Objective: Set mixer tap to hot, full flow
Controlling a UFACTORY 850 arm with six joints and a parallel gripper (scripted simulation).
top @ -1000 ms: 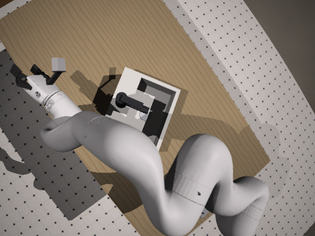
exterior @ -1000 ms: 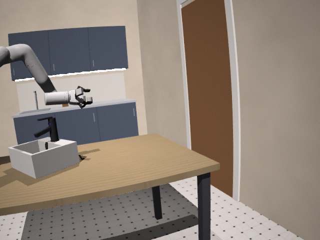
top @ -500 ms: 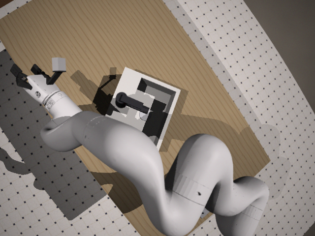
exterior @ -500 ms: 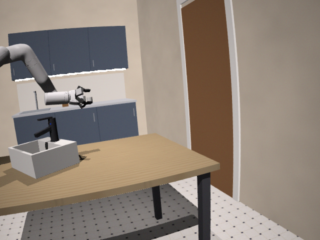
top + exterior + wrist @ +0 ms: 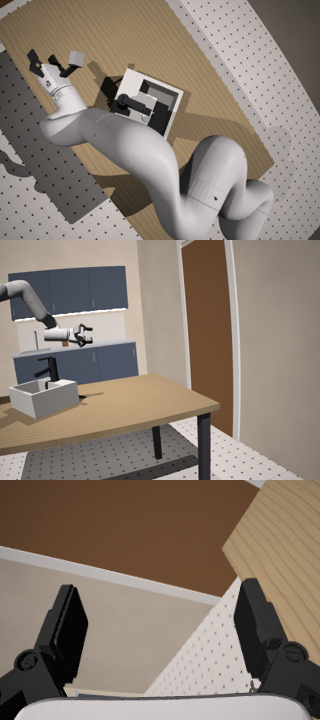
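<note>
The black lever is 30 cm behind my hand, 20 cm to the right of it and 9 cm below it. Also, from my hand: white sink basin (35 cm behind, 25 cm to the right, 32 cm below).
</note>
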